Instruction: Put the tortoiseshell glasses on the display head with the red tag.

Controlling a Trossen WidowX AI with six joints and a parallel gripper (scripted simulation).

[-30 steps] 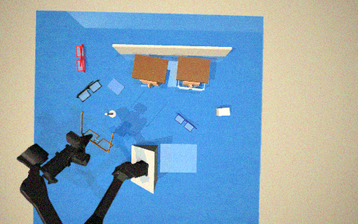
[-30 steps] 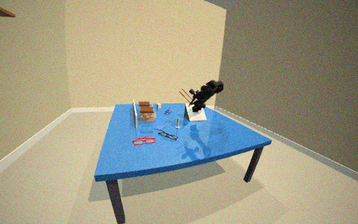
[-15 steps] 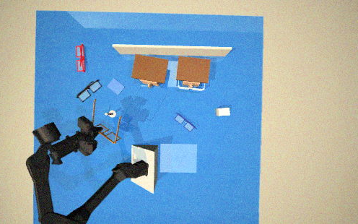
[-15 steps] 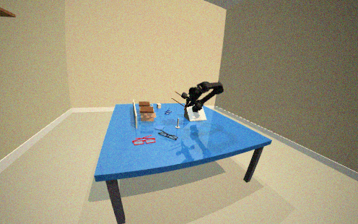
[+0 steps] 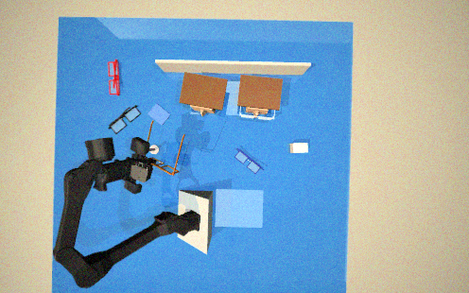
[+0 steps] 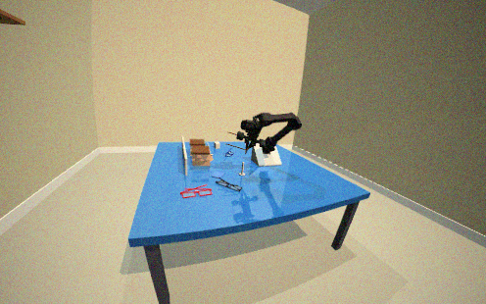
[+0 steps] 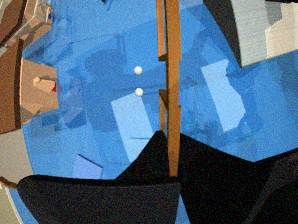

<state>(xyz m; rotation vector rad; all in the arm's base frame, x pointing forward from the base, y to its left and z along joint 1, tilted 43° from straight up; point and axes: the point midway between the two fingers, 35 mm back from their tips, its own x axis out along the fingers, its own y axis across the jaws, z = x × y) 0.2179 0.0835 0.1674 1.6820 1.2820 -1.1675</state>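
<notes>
My gripper tip is 30 mm short of the disc, 70 mm to the right of it and 120 mm above it. The rest, counted from my gripper tip: white block 110 mm ahead, 550 mm to the right, 120 mm below; light blue square 190 mm ahead, 60 mm to the left, 140 mm below; white backboard 410 mm ahead, 240 mm to the right, 90 mm below.
</notes>
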